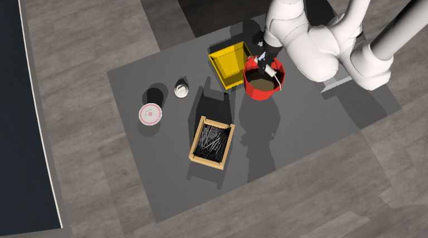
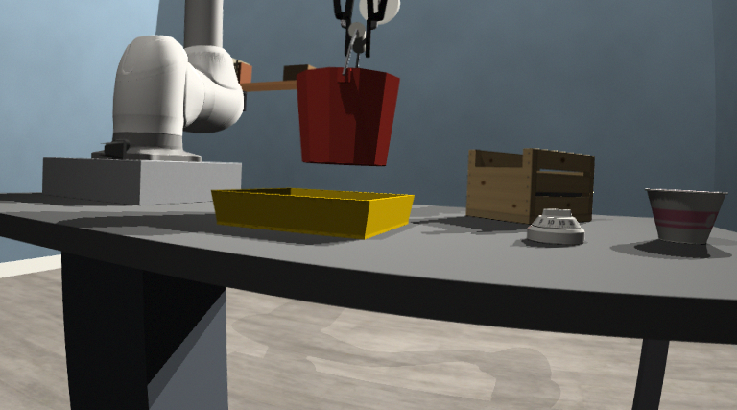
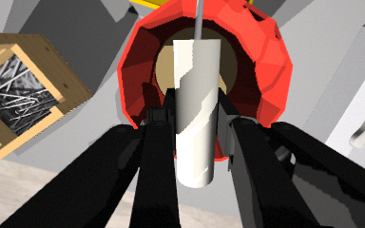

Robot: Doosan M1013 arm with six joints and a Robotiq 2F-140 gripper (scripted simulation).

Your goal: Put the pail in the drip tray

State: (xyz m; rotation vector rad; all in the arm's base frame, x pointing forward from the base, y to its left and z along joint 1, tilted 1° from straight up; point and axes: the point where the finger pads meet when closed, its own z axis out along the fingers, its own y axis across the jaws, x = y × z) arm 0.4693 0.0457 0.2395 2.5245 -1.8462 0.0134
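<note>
My hand is 1 cm past the red pail and 10 cm above it. The rest, counted from my hand: wire handle: 3 cm below; yellow drip tray: 3 cm ahead, 19 cm to the right, 31 cm below.
</note>
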